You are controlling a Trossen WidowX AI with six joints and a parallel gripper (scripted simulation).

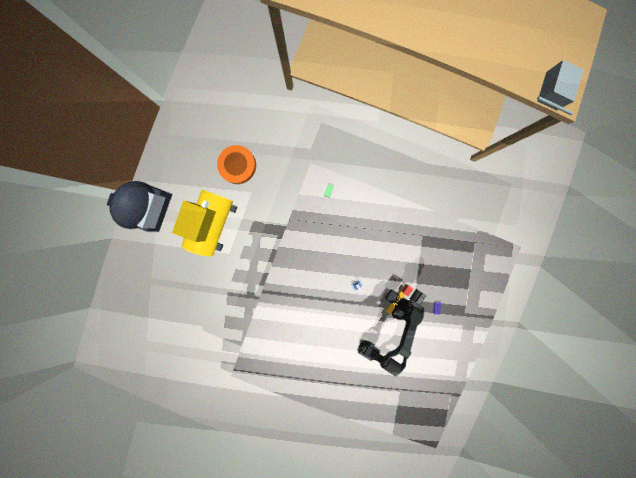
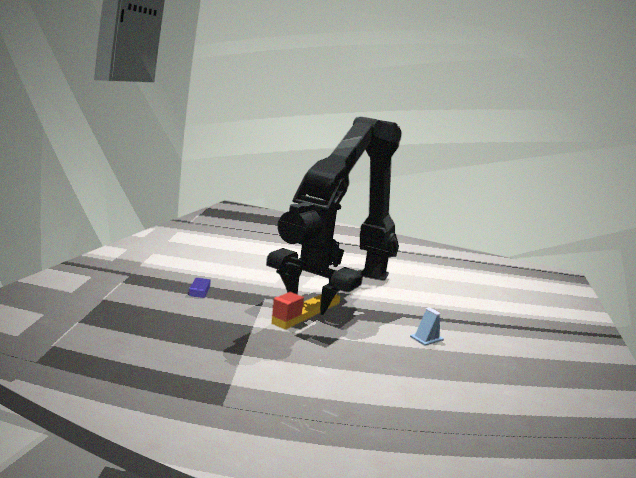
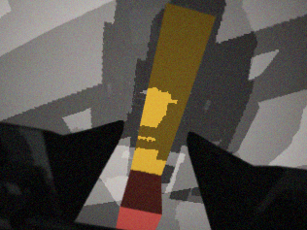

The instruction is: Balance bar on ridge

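Right now my gripper tip is 1 cm past the ridge, 24 cm to the right of it and 5 cm below it. The rest, counted from my gripper tip: small purple block 3 cm ahead, 23 cm to the right; small green block 42 cm ahead, 57 cm to the left.
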